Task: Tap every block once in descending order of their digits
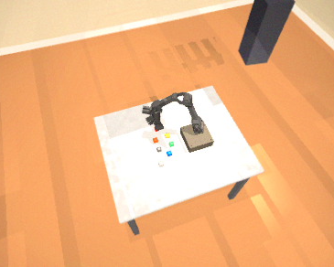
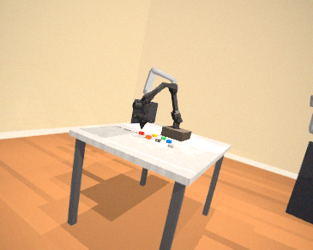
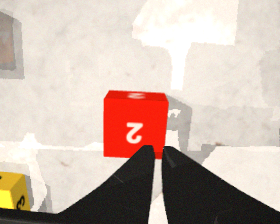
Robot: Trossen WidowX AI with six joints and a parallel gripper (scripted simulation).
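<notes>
The red block lies 3 cm below my gripper tip and 1 cm to the left of it. Also, from my gripper tip: yellow block 9 cm to the left, 7 cm behind, 3 cm below; then orange block 11 cm to the left, 3 cm below, 3 cm ahead; then green block 17 cm to the left, 9 cm behind, 3 cm below.
</notes>
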